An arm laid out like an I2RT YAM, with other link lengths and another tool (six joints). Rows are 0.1 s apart.
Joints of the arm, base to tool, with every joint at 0 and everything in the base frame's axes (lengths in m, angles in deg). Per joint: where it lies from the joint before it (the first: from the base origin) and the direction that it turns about. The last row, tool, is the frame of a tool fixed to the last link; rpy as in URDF.
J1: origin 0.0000 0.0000 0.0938 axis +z
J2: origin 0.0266 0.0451 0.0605 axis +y
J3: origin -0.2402 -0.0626 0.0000 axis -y
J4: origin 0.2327 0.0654 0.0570 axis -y
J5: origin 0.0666 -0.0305 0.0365 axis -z
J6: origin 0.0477 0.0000 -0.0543 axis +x
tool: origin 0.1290 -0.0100 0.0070 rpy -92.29 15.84 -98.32
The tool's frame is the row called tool.
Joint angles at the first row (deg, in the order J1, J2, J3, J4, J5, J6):
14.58, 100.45, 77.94, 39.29, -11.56, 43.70
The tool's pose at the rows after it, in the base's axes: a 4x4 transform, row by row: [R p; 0 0 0 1], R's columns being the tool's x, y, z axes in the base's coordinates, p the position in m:
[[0.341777, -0.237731, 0.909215, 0.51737], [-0.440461, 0.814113, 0.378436, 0.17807], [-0.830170, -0.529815, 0.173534, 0.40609], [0, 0, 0, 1]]
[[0.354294, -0.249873, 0.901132, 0.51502], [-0.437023, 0.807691, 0.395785, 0.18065], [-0.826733, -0.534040, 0.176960, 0.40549], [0, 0, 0, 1]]
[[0.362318, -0.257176, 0.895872, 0.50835], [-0.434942, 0.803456, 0.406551, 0.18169], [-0.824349, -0.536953, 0.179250, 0.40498], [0, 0, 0, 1]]
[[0.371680, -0.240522, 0.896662, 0.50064], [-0.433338, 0.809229, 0.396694, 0.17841], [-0.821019, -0.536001, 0.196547, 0.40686], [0, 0, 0, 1]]
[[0.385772, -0.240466, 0.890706, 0.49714], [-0.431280, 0.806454, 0.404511, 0.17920], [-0.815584, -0.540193, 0.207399, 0.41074], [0, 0, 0, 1]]
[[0.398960, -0.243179, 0.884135, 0.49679], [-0.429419, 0.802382, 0.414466, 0.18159], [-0.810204, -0.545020, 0.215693, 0.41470], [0, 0, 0, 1]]
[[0.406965, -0.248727, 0.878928, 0.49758], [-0.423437, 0.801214, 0.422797, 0.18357], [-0.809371, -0.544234, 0.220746, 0.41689], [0, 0, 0, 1]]
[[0.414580, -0.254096, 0.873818, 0.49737], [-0.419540, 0.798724, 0.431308, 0.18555], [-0.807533, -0.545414, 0.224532, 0.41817], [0, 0, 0, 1]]
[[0.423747, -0.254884, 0.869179, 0.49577], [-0.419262, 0.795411, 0.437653, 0.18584], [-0.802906, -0.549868, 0.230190, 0.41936], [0, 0, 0, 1]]
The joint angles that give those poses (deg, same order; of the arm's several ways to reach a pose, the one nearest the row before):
14.56, 100.81, 78.31, 39.59, -11.98, 44.07
14.52, 100.65, 77.76, 40.24, -13.11, 44.13
14.61, 99.36, 75.97, 40.90, -13.71, 44.12
14.69, 97.67, 73.48, 42.69, -13.08, 44.03
14.69, 97.09, 73.12, 43.13, -13.62, 43.93
14.74, 97.30, 73.82, 43.16, -14.24, 43.82
14.76, 97.72, 74.51, 43.24, -14.74, 44.07
14.81, 97.92, 74.82, 43.41, -15.24, 44.19
14.71, 97.74, 74.55, 43.86, -15.78, 44.08

